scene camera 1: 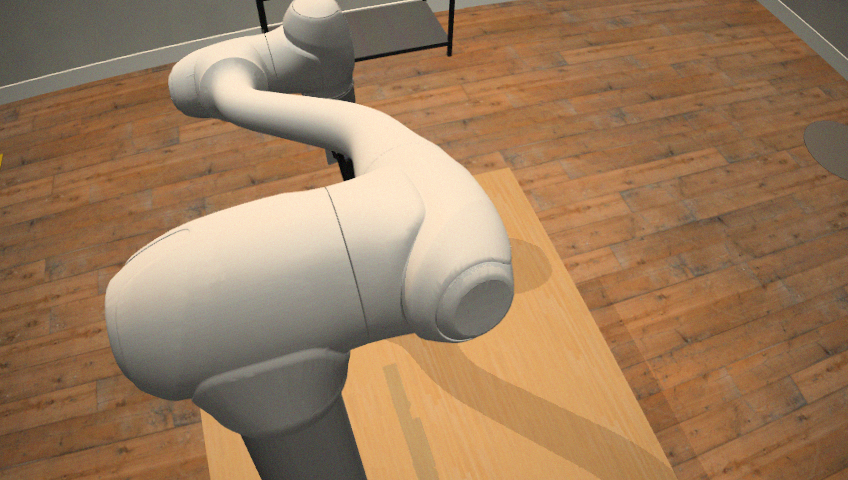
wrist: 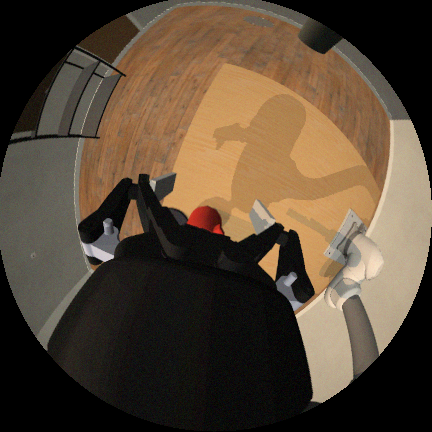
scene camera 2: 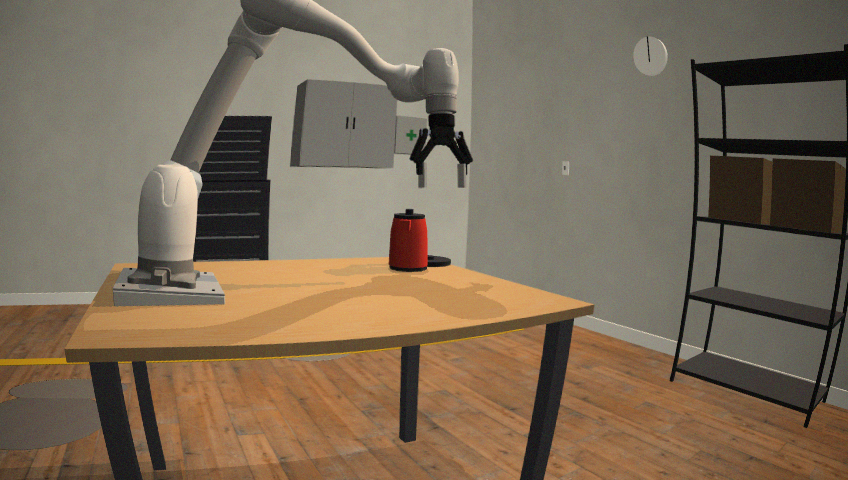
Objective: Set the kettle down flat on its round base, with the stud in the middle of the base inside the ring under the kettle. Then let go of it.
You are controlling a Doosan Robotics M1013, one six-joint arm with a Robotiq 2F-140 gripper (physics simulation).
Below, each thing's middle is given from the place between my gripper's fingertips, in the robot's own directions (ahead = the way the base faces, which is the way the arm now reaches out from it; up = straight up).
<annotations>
My gripper is now 3 cm past the red kettle [scene camera 2: 408,240], 18 cm to the right of it and 16 cm above it.
</annotations>
